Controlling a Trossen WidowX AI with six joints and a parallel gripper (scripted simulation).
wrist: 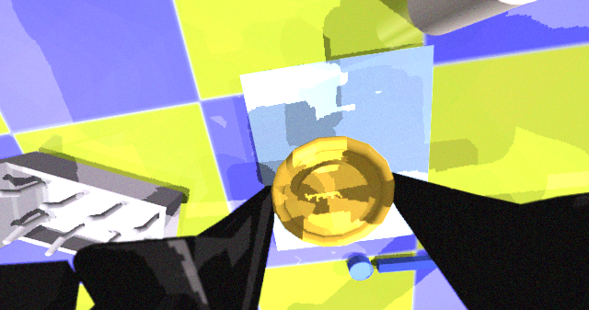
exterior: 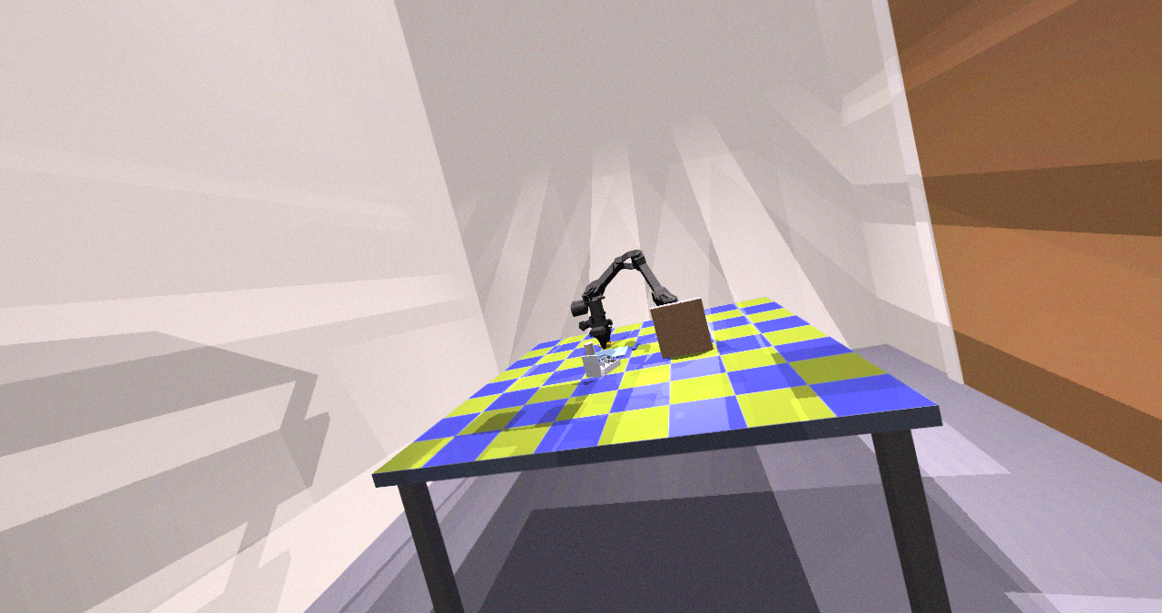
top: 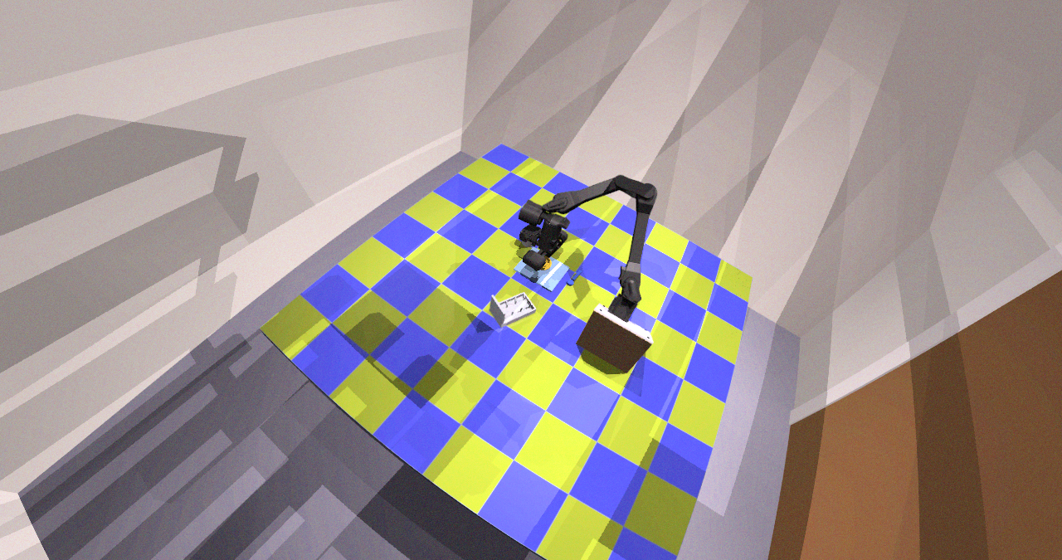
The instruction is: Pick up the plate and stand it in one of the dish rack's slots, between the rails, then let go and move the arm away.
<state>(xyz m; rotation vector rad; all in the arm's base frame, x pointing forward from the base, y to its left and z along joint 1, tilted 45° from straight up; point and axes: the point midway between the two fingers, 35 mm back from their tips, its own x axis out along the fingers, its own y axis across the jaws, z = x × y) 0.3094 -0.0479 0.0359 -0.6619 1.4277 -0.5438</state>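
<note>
My gripper tip is now 30 mm past the dish rack, 190 mm to the right of it and 20 mm above it. The rest, counted from my gripper tip: plate 10 mm above; blue bar 110 mm behind, 60 mm to the right, 40 mm below.
</note>
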